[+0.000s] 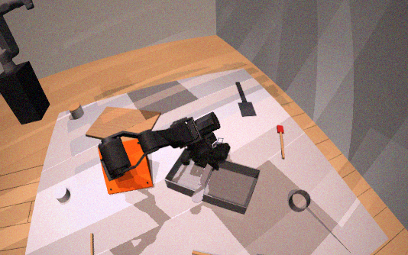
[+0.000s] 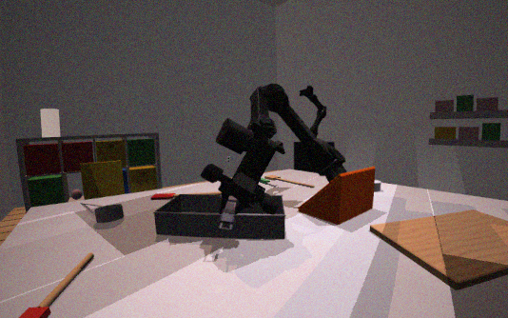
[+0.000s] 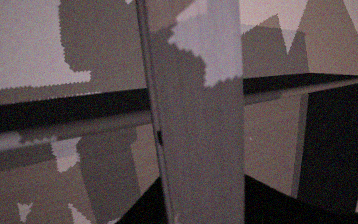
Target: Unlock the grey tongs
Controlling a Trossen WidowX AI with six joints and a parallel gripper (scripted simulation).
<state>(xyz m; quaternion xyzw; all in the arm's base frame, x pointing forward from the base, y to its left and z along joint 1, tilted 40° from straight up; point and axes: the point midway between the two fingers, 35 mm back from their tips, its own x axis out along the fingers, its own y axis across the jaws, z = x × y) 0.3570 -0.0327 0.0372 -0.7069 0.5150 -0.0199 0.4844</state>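
The roasting tin is 40 mm to the right of my gripper tip and 20 mm behind it. Round my gripper tip: black spatula (430 mm to the left, 270 mm ahead, 30 mm below); wooden board (400 mm to the left, 390 mm behind, 20 mm below).
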